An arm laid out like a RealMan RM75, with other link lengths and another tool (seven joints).
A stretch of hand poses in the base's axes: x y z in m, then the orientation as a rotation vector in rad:
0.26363 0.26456 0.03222 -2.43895 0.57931 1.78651
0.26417 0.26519 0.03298 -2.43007 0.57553 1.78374
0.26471 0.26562 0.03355 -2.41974 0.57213 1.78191
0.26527 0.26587 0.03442 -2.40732 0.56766 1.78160
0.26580 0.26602 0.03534 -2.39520 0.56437 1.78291
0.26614 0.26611 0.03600 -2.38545 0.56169 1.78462
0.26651 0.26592 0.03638 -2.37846 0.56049 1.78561
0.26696 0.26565 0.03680 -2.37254 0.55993 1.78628
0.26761 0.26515 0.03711 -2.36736 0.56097 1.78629
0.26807 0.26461 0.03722 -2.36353 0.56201 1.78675
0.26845 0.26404 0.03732 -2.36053 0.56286 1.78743
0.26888 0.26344 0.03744 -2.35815 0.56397 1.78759
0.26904 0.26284 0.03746 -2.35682 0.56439 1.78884
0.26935 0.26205 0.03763 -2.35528 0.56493 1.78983
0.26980 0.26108 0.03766 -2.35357 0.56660 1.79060
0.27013 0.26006 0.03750 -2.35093 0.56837 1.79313
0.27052 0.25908 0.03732 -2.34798 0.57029 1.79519
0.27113 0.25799 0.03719 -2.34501 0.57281 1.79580
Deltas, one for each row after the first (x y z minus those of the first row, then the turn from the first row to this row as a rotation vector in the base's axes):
0.00054 0.00063 0.00076 0.00853 0.00012 -0.00451
0.00108 0.00106 0.00133 0.01747 0.00121 -0.00967
0.00164 0.00131 0.00220 0.02780 0.00370 -0.01504
0.00217 0.00146 0.00312 0.03678 0.00722 -0.02014
0.00251 0.00155 0.00378 0.04380 0.01050 -0.02398
0.00288 0.00136 0.00416 0.04852 0.01275 -0.02711
0.00333 0.00109 0.00458 0.05233 0.01458 -0.03001
0.00398 0.00059 0.00489 0.05505 0.01592 -0.03340
0.00444 0.00005 0.00500 0.05677 0.01720 -0.03585
0.00482 -0.00052 0.00510 0.05798 0.01842 -0.03767
0.00525 -0.00112 0.00522 0.05884 0.01917 -0.03944
0.00541 -0.00172 0.00524 0.05903 0.02030 -0.03992
0.00572 -0.00251 0.00541 0.05938 0.02134 -0.04067
0.00617 -0.00348 0.00544 0.05931 0.02234 -0.04206
0.00650 -0.00450 0.00528 0.05917 0.02468 -0.04340
0.00689 -0.00548 0.00510 0.05931 0.02681 -0.04514
0.00750 -0.00657 0.00497 0.05962 0.02807 -0.04766

